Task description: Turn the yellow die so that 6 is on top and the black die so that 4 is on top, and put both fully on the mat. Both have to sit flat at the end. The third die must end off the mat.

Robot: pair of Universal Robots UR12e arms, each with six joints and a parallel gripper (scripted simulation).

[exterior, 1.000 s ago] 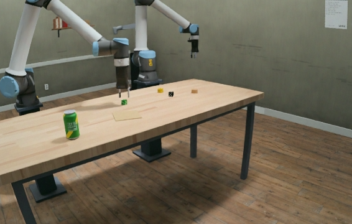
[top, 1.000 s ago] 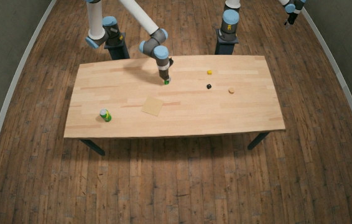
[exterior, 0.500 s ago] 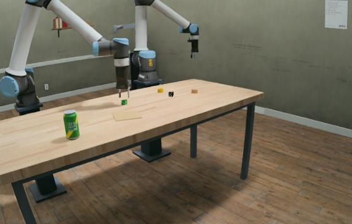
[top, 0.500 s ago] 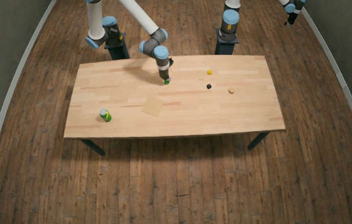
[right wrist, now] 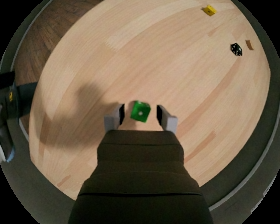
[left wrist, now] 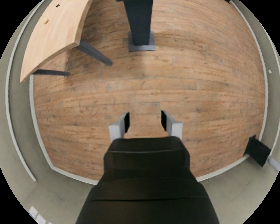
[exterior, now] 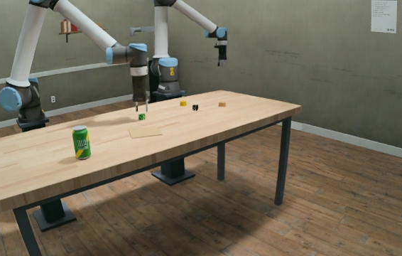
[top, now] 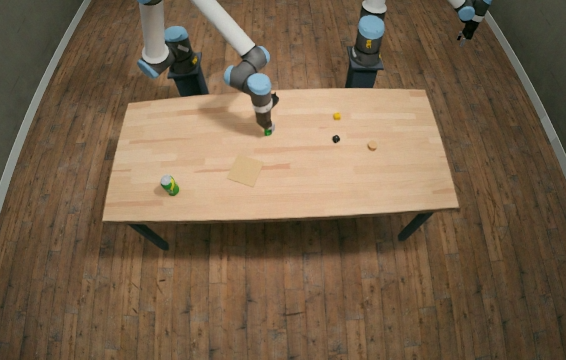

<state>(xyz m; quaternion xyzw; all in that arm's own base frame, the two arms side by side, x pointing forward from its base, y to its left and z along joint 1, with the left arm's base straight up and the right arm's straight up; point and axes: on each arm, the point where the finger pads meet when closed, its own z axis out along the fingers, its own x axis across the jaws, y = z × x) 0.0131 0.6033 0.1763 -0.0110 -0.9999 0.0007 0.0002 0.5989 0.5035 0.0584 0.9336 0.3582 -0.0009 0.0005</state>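
The green die is 4 cm below my right hand, 1 cm to the right of it and 1 cm ahead of it. Also, from my right hand: black die: 33 cm to the left, 6 cm ahead, 4 cm below; tan mat: 21 cm ahead, 12 cm to the right, 6 cm below; yellow die: 35 cm to the left, 8 cm behind, 4 cm below.
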